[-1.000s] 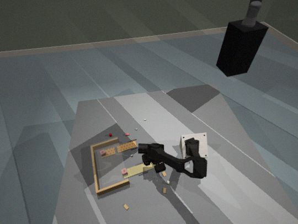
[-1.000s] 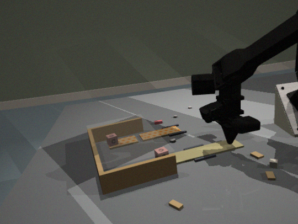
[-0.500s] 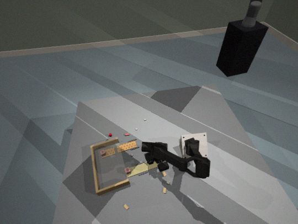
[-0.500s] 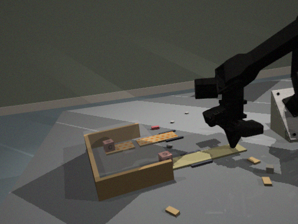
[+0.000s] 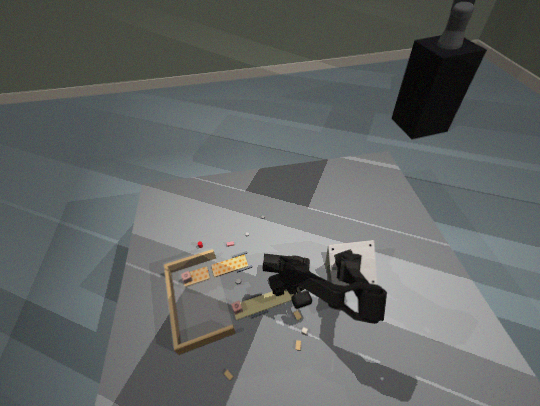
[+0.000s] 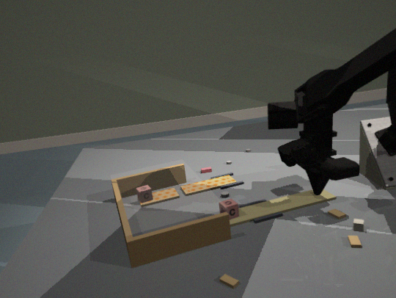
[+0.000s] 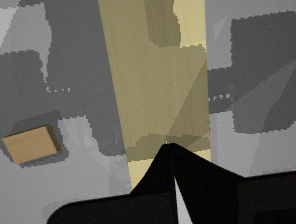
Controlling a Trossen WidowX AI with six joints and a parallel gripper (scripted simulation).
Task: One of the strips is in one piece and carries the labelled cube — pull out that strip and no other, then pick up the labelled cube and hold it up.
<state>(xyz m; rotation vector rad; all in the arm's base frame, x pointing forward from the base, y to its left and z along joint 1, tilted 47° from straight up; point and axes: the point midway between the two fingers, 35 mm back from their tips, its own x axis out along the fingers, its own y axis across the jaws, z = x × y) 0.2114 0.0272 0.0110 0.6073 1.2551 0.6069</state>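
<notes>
Right now the grey disc is 190 mm ahead of my gripper tip and 100 mm to the right of it. From my gripper tip the other things lie so: white cube 140 mm to the left; pink block 190 mm ahead, 270 mm to the right.
</notes>
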